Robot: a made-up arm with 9 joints. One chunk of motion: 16 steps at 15 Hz.
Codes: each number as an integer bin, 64 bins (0 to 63) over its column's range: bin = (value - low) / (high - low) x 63, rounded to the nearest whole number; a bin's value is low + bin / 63 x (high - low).
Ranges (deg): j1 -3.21..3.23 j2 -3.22..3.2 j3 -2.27..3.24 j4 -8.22..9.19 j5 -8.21..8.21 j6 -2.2..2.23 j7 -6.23..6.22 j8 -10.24..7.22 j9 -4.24..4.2
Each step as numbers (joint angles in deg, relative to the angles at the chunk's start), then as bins.
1 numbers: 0.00 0.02 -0.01 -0.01 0.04 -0.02 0.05 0.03 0.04
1 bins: 31 32 26 30 32 31 32 37 32
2 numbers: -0.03 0.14 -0.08 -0.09 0.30 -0.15 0.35 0.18 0.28
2 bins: 31 33 25 29 33 29 33 38 34
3 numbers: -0.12 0.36 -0.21 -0.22 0.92 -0.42 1.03 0.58 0.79
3 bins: 30 35 24 29 35 25 37 39 38
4 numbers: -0.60 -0.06 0.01 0.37 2.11 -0.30 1.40 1.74 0.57
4 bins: 26 31 26 31 40 27 39 43 36
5 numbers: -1.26 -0.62 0.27 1.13 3.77 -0.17 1.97 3.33 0.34
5 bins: 19 26 29 34 46 29 41 49 34
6 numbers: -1.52 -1.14 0.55 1.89 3.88 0.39 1.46 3.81 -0.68
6 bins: 17 20 32 37 46 37 39 51 27
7 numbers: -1.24 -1.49 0.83 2.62 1.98 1.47 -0.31 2.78 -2.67
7 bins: 19 17 35 39 39 52 30 47 12
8 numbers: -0.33 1.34 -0.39 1.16 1.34 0.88 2.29 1.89 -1.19
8 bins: 28 45 21 34 37 44 43 44 23
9 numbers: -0.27 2.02 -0.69 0.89 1.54 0.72 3.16 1.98 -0.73
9 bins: 29 51 18 33 37 42 48 44 26
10 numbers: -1.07 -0.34 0.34 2.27 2.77 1.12 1.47 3.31 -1.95
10 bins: 21 28 30 38 42 47 39 49 17
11 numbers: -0.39 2.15 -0.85 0.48 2.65 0.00 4.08 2.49 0.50
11 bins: 28 53 16 31 42 31 52 46 35
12 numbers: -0.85 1.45 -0.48 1.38 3.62 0.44 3.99 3.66 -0.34
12 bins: 23 46 20 35 45 38 52 50 29
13 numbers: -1.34 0.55 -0.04 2.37 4.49 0.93 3.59 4.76 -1.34
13 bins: 18 37 25 38 49 45 50 54 22
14 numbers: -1.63 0.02 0.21 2.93 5.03 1.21 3.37 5.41 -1.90
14 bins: 15 32 28 40 51 48 49 56 17
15 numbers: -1.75 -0.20 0.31 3.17 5.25 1.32 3.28 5.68 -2.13
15 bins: 14 30 29 41 52 50 48 57 16
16 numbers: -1.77 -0.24 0.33 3.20 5.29 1.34 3.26 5.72 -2.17
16 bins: 14 29 30 41 52 50 48 58 15
